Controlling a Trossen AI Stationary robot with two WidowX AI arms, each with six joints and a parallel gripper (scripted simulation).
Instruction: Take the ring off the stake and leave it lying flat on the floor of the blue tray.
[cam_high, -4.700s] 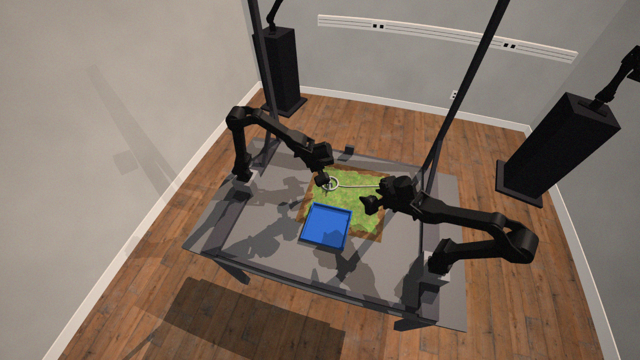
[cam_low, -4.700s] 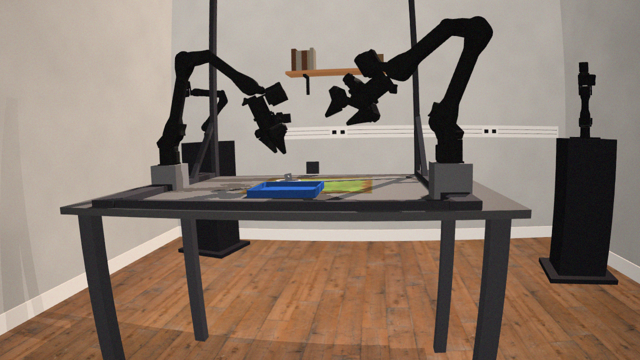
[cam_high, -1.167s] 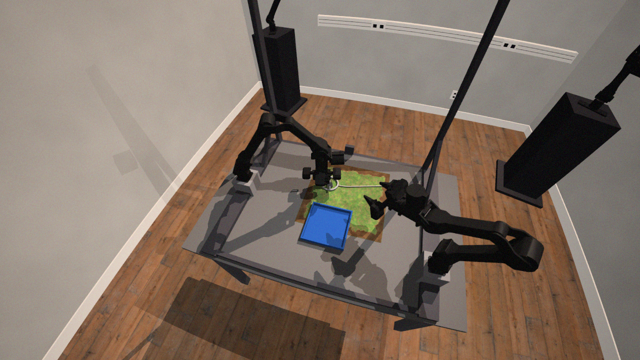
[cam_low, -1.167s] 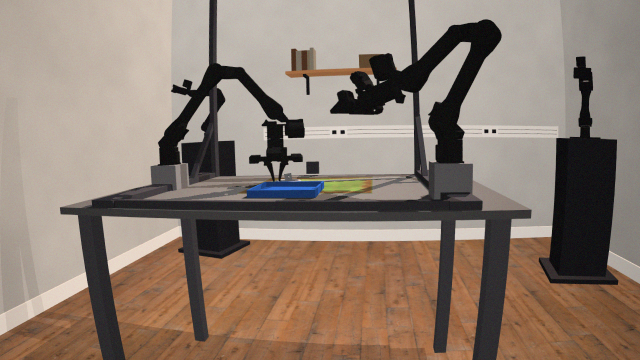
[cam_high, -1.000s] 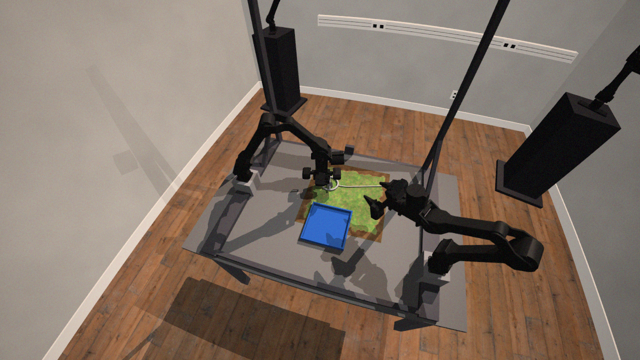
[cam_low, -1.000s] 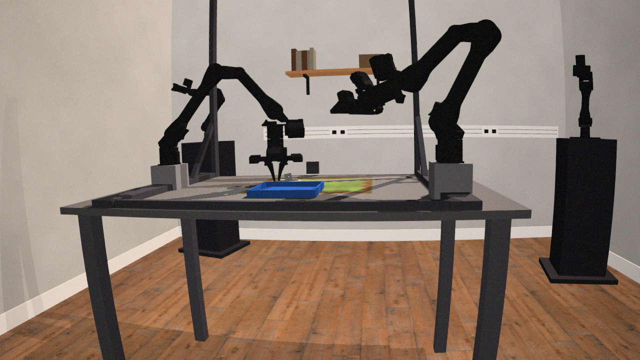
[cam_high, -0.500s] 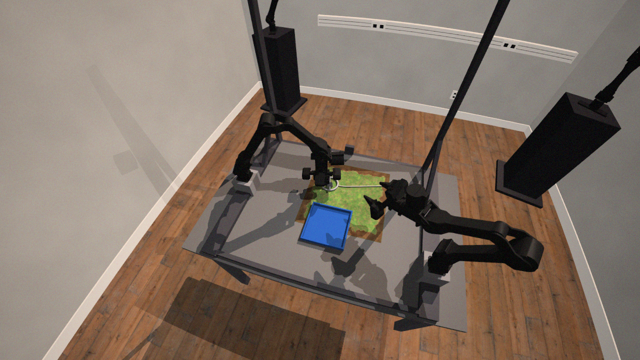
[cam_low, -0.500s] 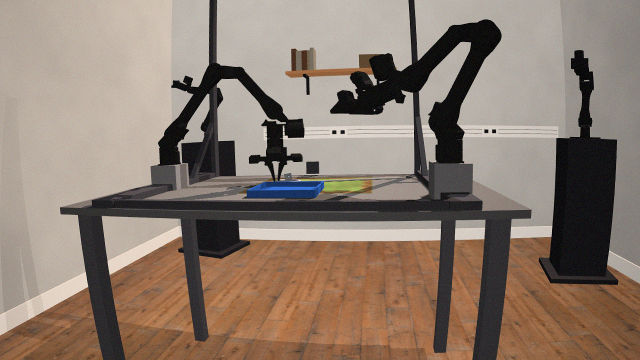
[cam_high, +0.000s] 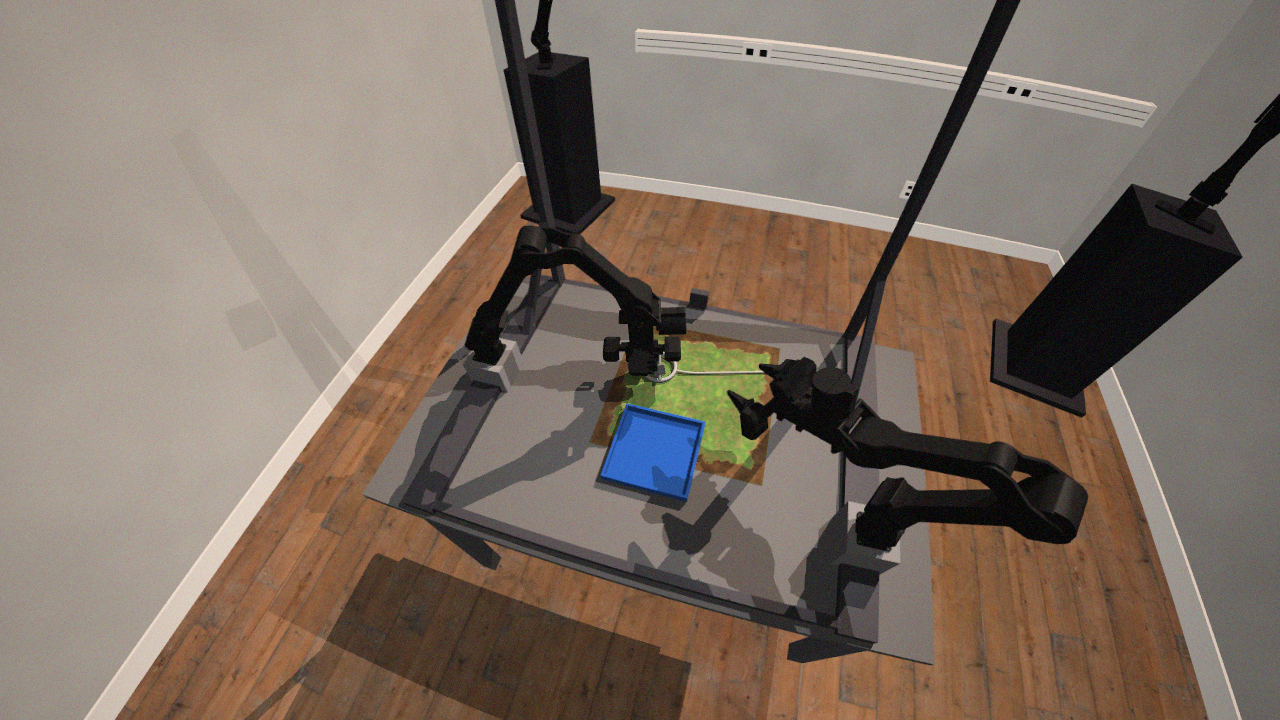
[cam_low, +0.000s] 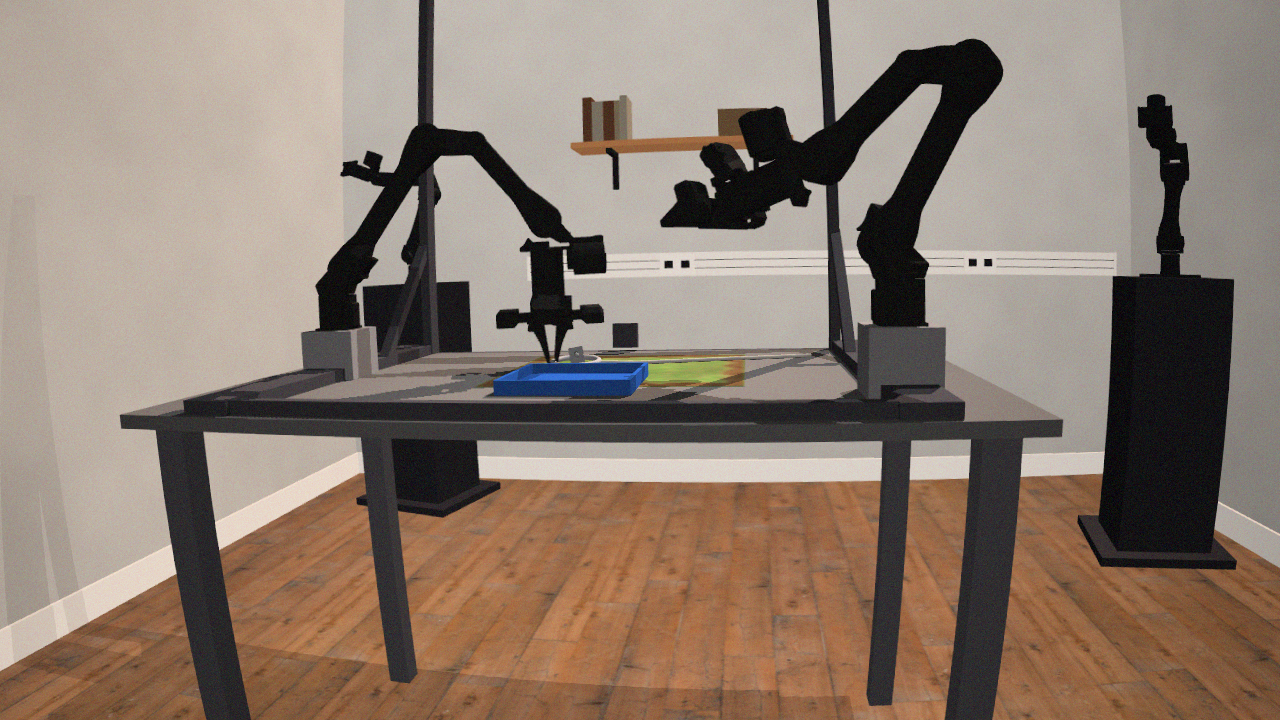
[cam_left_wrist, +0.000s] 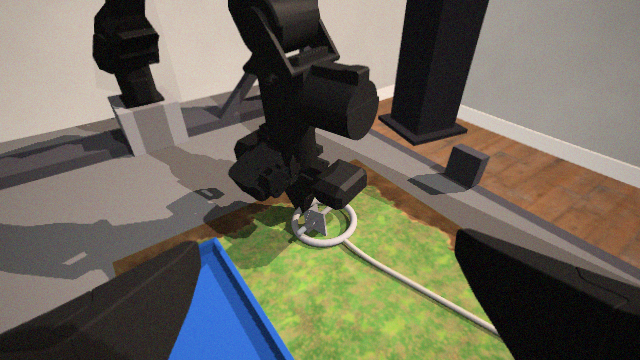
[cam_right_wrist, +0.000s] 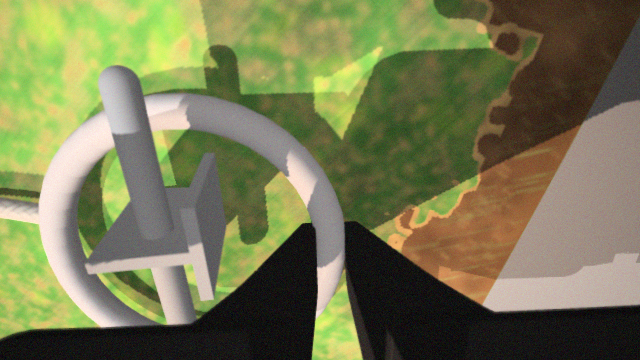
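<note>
Now: right hand 40 mm to the right of the grey stake, 20 mm above it and 10 mm past it. Also, from my right hand: white ring 40 mm to the left, 30 mm below, 20 mm behind; blue tray 190 mm ahead, 140 mm to the left, 30 mm below; green mat 140 mm to the left, 50 mm below, 10 mm ahead.
</note>
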